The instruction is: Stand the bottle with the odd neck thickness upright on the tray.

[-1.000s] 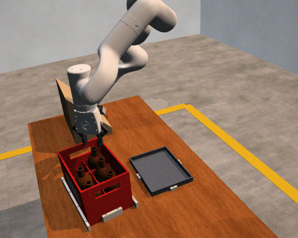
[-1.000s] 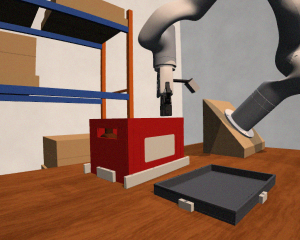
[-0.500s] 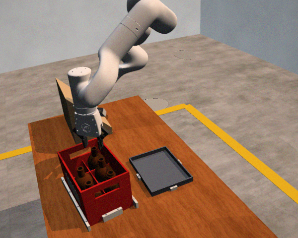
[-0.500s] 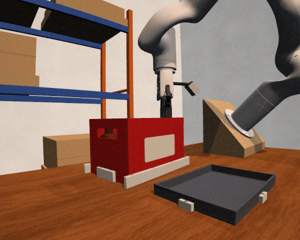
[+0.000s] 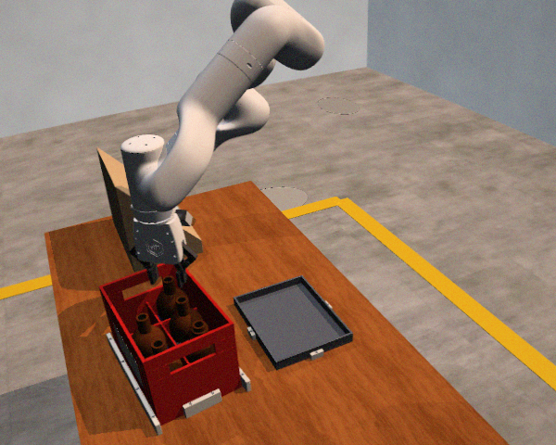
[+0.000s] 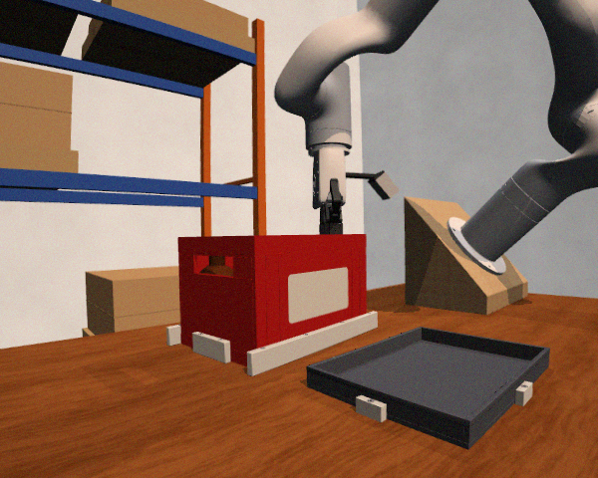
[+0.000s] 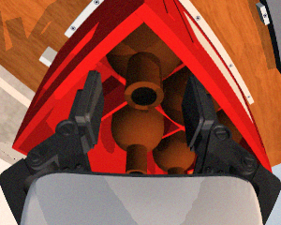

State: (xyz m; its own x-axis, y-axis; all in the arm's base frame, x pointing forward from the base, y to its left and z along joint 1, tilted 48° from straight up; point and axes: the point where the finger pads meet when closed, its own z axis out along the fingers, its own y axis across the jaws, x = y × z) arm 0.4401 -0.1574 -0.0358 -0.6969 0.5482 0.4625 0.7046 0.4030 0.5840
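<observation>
My hand is 90 mm short of the red crate, 50 mm to the left of it and 90 mm above it. Also, from my hand: dark grey tray: 110 mm ahead, 240 mm to the left, 160 mm below; brown bottle: 180 mm ahead, 100 mm to the right, 80 mm below.
</observation>
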